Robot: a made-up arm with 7 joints.
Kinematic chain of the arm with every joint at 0, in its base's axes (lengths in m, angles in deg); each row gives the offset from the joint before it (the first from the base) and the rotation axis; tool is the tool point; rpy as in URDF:
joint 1: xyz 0 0 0.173 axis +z
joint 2: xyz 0 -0.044 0.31 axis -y
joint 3: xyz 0 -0.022 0.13 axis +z
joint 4: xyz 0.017 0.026 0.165 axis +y
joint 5: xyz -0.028 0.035 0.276 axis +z
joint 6: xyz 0 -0.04 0.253 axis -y
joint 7: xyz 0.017 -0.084 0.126 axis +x
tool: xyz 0 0 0 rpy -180 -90 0
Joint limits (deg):
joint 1: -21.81..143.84
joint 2: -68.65..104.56
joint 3: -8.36..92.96
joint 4: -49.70..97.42
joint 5: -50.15..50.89
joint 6: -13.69..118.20
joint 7: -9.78..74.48
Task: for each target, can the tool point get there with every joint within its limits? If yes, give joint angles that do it. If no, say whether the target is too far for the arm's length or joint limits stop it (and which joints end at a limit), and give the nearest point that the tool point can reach.
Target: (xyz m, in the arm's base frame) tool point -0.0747 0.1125 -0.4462
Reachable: no: joint limits stop it (at a limit: joint 1, joint 2, joint 4, joint 5) | nearest point -0.3327 0.1597 -0.1844 | short by 0.371 m
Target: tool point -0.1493 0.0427 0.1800
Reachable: no: joint limits stop it (at a limit: joint 1, joint 2, joint 4, joint 5, joint 6) | nearest point -0.3834 0.1496 0.1226 | short by 0.264 m
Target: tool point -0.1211 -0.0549 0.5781
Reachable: no: joint limits stop it (at a limit: joint 3, joint 4, joint 5, joint 6) | nearest point -0.3983 -0.1805 0.7365 | short by 0.343 m
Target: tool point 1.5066 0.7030 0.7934
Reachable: no: too far | nearest point 0.8574 0.4001 0.6770 | short by 0.726 m
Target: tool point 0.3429 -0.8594 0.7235
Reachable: yes | joints 96.74 73.88 67.51 -18.55 24.43 6.32 53.57
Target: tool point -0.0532 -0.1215 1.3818
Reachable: yes | joints 114.93 30.79 31.24 43.90 -7.07 22.44 45.60
